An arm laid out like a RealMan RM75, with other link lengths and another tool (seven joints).
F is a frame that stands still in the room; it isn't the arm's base.
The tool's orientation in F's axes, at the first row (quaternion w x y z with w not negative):
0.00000 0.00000 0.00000 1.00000
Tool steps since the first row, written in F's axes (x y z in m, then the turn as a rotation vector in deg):
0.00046 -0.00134 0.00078 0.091 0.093 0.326
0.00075 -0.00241 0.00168 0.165 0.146 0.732
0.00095 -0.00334 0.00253 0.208 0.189 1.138
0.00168 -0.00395 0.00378 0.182 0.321 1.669
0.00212 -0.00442 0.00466 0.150 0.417 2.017
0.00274 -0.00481 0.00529 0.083 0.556 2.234
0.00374 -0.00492 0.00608 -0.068 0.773 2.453
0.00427 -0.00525 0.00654 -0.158 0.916 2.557
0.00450 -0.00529 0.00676 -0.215 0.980 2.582
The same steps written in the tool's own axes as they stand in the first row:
-0.00046 0.00134 0.00078 -0.091 -0.093 0.326
-0.00075 0.00241 0.00168 -0.165 -0.146 0.732
-0.00095 0.00334 0.00253 -0.208 -0.189 1.138
-0.00168 0.00395 0.00378 -0.182 -0.321 1.669
-0.00212 0.00442 0.00466 -0.150 -0.417 2.017
-0.00274 0.00481 0.00529 -0.083 -0.556 2.234
-0.00374 0.00492 0.00608 0.068 -0.773 2.453
-0.00427 0.00525 0.00654 0.158 -0.916 2.557
-0.00450 0.00529 0.00676 0.215 -0.980 2.582

